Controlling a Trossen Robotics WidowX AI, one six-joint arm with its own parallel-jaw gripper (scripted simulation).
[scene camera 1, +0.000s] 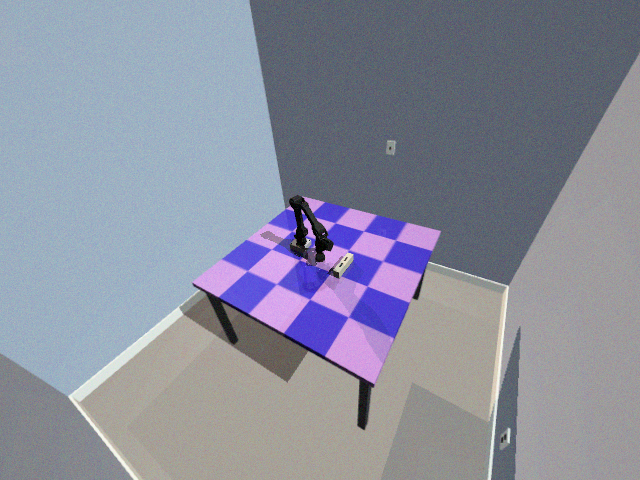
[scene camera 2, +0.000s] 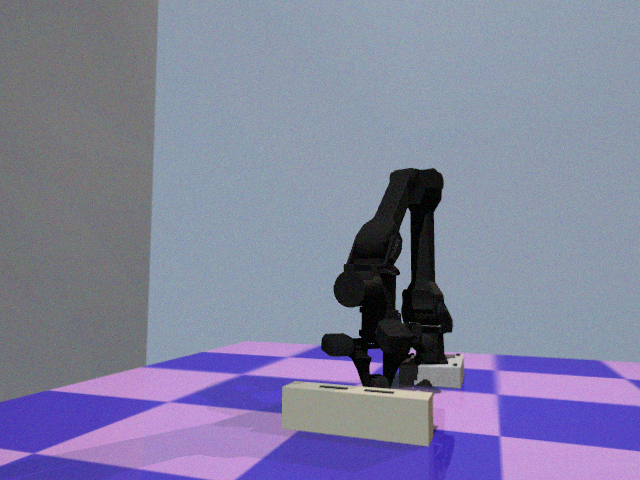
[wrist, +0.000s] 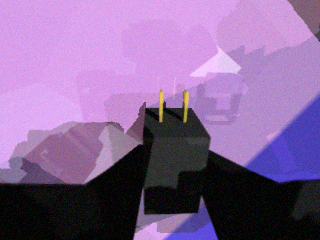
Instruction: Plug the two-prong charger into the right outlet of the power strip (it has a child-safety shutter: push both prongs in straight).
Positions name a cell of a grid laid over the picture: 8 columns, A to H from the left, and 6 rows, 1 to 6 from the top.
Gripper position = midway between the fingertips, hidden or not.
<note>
I see my gripper (scene camera 2: E5) and a black two-prong charger (wrist: E4).
My gripper also shows in the wrist view (wrist: E4).
</note>
